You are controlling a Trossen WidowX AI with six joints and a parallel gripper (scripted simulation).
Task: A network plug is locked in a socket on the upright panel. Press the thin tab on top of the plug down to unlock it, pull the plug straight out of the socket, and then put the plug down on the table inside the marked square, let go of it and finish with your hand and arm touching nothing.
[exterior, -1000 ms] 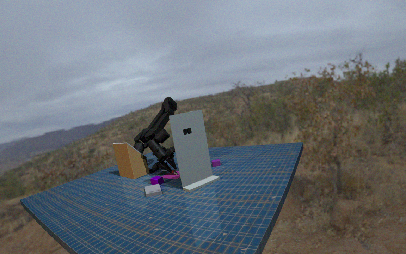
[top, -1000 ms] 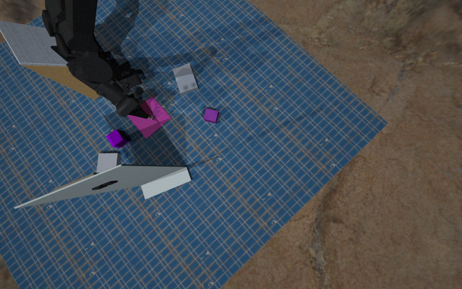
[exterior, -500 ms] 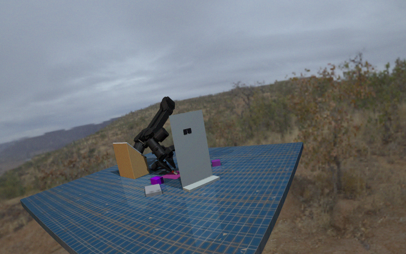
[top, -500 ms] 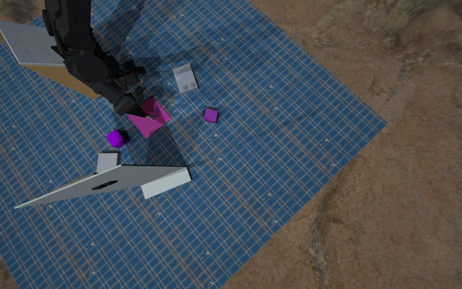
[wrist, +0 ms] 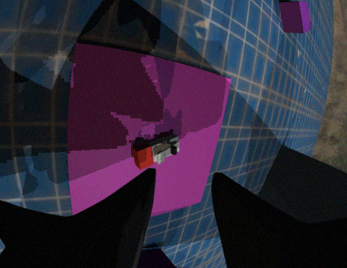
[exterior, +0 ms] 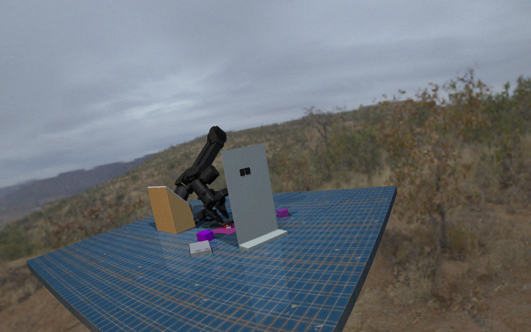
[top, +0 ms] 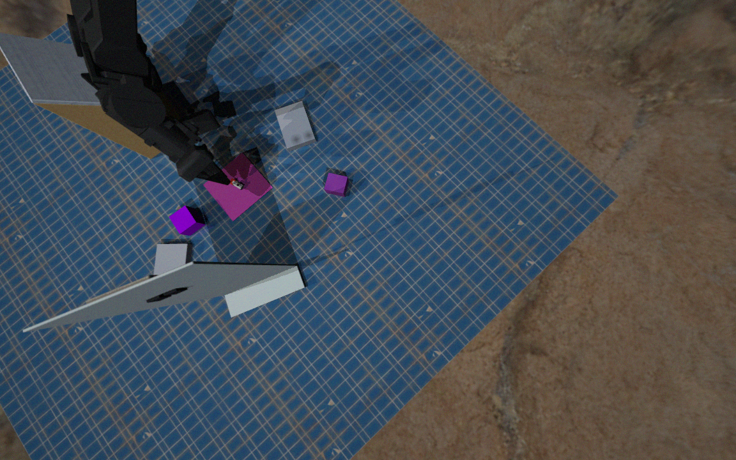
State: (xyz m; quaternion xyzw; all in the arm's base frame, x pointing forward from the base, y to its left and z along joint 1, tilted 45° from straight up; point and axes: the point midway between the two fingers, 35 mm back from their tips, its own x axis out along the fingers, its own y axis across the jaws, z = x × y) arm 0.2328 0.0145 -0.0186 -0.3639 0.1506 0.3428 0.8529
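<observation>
Right now the network plug is 30 mm below my gripper tip. The rest, counted from my gripper tip: marked square: 30 mm below; then grey panel: 210 mm ahead, 120 mm to the right, 110 mm above.
</observation>
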